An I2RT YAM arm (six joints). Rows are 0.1 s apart.
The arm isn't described. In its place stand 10 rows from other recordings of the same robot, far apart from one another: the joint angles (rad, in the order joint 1, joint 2, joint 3, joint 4, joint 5, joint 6), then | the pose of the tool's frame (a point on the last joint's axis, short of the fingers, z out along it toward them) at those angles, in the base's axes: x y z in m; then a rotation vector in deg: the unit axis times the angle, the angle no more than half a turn.
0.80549 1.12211 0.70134 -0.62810 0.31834 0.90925 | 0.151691 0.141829 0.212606 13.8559 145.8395 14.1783
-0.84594 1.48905 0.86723 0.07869 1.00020 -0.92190 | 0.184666 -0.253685 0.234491 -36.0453 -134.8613 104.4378
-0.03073 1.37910 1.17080 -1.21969 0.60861 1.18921 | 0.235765 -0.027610 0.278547 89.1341 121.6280 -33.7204
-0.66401 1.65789 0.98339 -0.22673 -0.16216 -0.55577 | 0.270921 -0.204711 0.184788 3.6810 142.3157 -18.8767
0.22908 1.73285 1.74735 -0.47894 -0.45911 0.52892 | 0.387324 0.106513 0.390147 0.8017 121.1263 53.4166
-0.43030 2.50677 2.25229 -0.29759 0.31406 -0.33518 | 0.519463 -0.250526 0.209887 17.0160 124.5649 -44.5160
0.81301 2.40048 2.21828 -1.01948 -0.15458 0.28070 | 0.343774 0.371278 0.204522 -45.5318 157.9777 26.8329
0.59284 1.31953 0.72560 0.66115 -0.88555 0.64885 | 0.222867 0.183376 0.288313 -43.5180 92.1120 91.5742
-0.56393 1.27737 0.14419 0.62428 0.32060 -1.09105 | 0.159606 -0.114215 0.117218 -22.5764 132.3917 -72.4300
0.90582 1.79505 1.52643 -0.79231 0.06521 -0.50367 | 0.238954 0.300986 0.268122 -96.6037 115.5698 3.0259
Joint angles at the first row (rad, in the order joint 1, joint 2, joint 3, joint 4, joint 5, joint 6):
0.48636 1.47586 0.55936 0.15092 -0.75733 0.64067
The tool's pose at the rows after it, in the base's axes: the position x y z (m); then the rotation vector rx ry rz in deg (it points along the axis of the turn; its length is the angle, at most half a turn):
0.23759 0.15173 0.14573 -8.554 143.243 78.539
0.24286 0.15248 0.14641 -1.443 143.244 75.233
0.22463 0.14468 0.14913 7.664 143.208 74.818
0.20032 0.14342 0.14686 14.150 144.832 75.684
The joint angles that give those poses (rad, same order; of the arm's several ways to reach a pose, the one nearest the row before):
0.48634 1.54892 0.59944 0.21942 -0.70571 0.69336
0.48787 1.55705 0.60901 0.23787 -0.62574 0.76254
0.50105 1.46343 0.52951 0.25269 -0.56286 0.88184
0.55003 1.37571 0.44833 0.25210 -0.51575 0.99682

